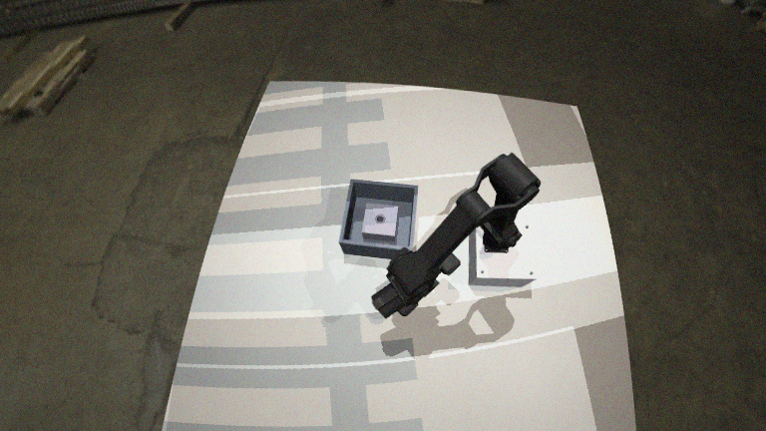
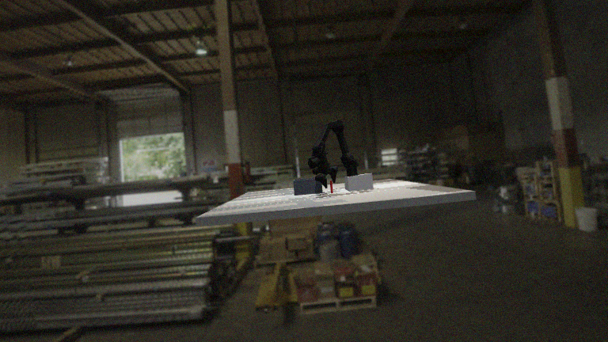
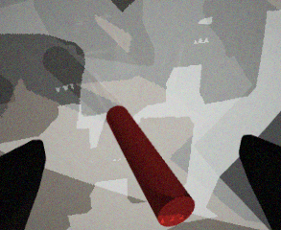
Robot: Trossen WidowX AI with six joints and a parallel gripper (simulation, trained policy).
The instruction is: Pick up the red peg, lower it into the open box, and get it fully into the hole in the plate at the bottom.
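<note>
Now: the red peg 1 cm below my gripper tip. Also, from my gripper tip: plate (14 cm ahead, 16 cm to the right); then grey box (14 cm ahead, 16 cm to the right, 2 cm below).
</note>
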